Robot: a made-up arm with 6 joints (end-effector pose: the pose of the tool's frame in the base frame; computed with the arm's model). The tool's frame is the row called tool.
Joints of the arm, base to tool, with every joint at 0 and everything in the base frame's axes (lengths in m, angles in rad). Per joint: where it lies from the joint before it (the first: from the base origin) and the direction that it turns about. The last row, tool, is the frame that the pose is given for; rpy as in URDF.
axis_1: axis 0 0 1 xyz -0.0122 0.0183 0.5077
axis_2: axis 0 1 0 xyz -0.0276 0.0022 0.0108
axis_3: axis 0 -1 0 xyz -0.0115 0.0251 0.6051
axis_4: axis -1 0 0 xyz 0.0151 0.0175 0.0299
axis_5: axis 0 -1 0 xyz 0.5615 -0.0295 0.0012
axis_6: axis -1 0 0 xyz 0.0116 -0.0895 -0.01
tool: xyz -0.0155 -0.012 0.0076 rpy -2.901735 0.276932 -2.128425
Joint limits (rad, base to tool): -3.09..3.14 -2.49..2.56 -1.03..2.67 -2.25..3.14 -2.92..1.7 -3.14..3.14
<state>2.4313 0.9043 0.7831 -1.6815 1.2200 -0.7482</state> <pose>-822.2 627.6 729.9 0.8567 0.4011 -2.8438</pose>
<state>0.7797 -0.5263 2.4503 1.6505 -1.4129 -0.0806</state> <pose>-717.5 -595.0 971.5 1.5832 0.9459 1.8422</pose>
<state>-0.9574 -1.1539 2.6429 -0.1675 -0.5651 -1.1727</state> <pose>-674.9 817.1 412.5 -1.2983 -1.1294 -0.9295</pose>
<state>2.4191 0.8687 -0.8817 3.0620 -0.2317 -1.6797</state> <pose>-411.7 146.4 348.9 1.9905 -0.5878 1.9032</pose>
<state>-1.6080 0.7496 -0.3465 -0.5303 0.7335 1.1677</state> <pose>-91.6 -591.7 448.7 -2.8394 -0.6964 2.3568</pose>
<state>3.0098 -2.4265 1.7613 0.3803 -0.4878 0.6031</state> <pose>624.3 3.3 -484.0 1.1536 0.0698 2.3624</pose>
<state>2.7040 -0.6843 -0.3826 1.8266 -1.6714 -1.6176</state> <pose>-107.6 -29.6 1288.1 -2.9193 0.7095 -1.1383</pose>
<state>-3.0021 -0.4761 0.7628 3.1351 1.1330 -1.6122</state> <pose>171.4 -128.4 1627.6 -1.7263 -0.8408 0.6266</pose>
